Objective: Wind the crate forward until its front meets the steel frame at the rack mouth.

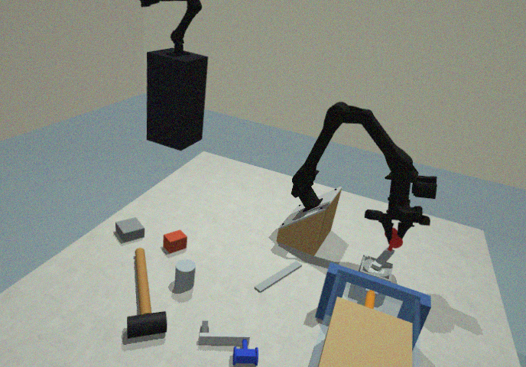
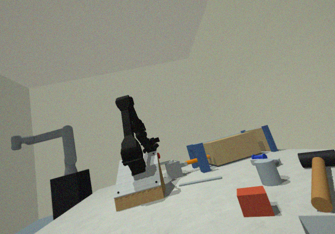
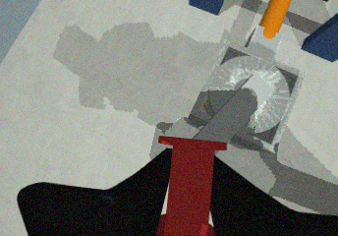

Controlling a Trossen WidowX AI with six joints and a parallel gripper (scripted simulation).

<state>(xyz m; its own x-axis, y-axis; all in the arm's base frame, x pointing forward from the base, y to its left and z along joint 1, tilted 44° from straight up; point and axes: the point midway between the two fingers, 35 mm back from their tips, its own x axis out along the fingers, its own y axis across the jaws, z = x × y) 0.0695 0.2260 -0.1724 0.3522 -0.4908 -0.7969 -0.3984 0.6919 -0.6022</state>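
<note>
My gripper tip is 3 cm above the red-knobbed crank handle, 2 cm short of it and 1 cm to the left of it. Also, from my gripper tip: blue steel frame: 24 cm ahead, 3 cm below, 2 cm to the right; then red knob: 1 cm to the right, 1 cm behind; then winch: 10 cm below, 7 cm ahead, 4 cm to the right.
</note>
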